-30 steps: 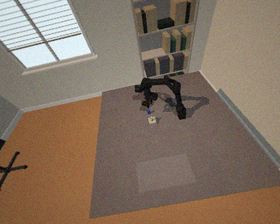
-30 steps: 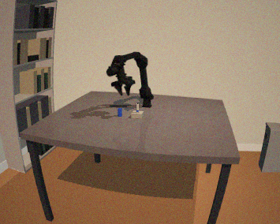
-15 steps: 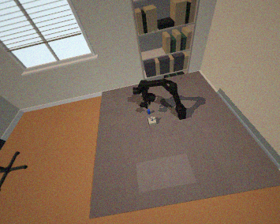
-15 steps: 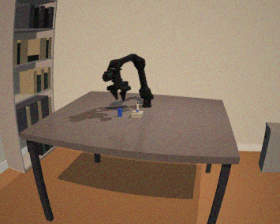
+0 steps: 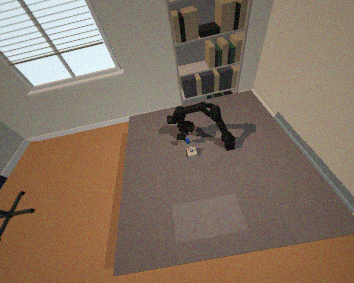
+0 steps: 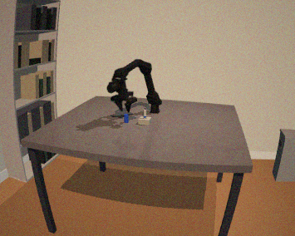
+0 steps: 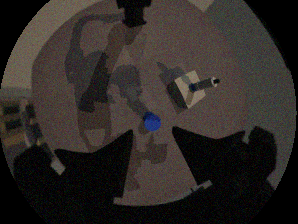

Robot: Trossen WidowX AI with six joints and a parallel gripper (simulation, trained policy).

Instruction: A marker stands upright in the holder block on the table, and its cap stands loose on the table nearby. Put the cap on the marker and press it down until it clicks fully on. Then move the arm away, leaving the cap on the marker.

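My gripper tip is now 4 cm above the blue cap and 1 cm to the right of it. The rest, counted from my gripper tip: pale holder block: 12 cm to the left, 5 cm below, 2 cm behind.
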